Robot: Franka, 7 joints.
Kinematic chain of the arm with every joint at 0, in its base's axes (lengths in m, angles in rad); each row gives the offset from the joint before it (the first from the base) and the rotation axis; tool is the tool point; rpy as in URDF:
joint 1: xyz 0 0 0.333 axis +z
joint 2: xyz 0 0 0 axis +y
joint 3: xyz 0 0 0.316 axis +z
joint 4: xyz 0.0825 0 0 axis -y
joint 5: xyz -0.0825 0 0.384 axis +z
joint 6: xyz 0 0 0 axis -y
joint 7: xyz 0.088 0 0 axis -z
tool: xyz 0 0 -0.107 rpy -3.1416 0 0
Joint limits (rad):
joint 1: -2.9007..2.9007
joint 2: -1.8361..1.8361
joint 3: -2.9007..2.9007
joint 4: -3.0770..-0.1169
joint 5: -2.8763..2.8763
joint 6: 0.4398..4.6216
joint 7: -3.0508..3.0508
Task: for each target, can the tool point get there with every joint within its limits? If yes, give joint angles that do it. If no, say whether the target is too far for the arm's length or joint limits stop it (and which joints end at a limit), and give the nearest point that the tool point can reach.
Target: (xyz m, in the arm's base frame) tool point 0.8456 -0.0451 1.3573
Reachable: no: too far | nearest point 0.5458 -0.0291 0.9942 | short by 0.471 m
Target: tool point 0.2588 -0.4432 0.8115
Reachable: yes | joints 2.3457 -1.0455 1.3625 -0.4355 1.5704 4.2522 0.8874
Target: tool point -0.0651 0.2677 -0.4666
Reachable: no: joint limits stop it (at a limit: joint 2) | nearest point -0.0654 0.2690 -0.3607 | short by 0.106 m
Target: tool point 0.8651 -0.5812 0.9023
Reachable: no: too far | nearest point 0.6249 -0.4199 0.7443 | short by 0.330 m
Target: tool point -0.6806 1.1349 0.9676
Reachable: no: too far | nearest point -0.3978 0.6634 0.7040 | short by 0.610 m
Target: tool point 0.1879 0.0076 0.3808
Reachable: yes | joints -0.2524 -0.6933 0.5358 -2.7942 -0.2926 1.0095 2.1637
